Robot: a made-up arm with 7 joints. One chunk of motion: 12 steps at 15 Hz.
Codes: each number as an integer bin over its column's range. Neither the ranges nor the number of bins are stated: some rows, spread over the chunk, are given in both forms.
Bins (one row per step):
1: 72 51 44 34 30 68 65
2: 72 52 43 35 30 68 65
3: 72 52 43 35 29 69 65
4: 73 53 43 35 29 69 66
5: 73 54 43 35 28 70 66
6: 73 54 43 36 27 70 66
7: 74 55 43 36 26 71 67
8: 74 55 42 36 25 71 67
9: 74 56 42 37 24 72 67
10: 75 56 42 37 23 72 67
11: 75 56 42 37 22 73 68
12: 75 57 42 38 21 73 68
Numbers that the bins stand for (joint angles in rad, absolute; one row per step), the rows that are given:
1: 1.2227 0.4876 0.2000 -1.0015 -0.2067 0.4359 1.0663
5: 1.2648 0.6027 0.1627 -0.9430 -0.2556 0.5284 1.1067
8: 1.3070 0.6411 0.1255 -0.8845 -0.3289 0.5746 1.1471
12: 1.3491 0.7179 0.1255 -0.7676 -0.4267 0.6672 1.1875
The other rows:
2: 1.2227 0.5260 0.1627 -0.9430 -0.2067 0.4359 1.0663
3: 1.2227 0.5260 0.1627 -0.9430 -0.2311 0.4821 1.0663
4: 1.2648 0.5643 0.1627 -0.9430 -0.2311 0.4821 1.1067
6: 1.2648 0.6027 0.1627 -0.8845 -0.2800 0.5284 1.1067
7: 1.3070 0.6411 0.1627 -0.8845 -0.3044 0.5746 1.1471
9: 1.3070 0.6795 0.1255 -0.8261 -0.3533 0.6209 1.1471
10: 1.3491 0.6795 0.1255 -0.8261 -0.3778 0.6209 1.1471
11: 1.3491 0.6795 0.1255 -0.8261 -0.4022 0.6672 1.1875

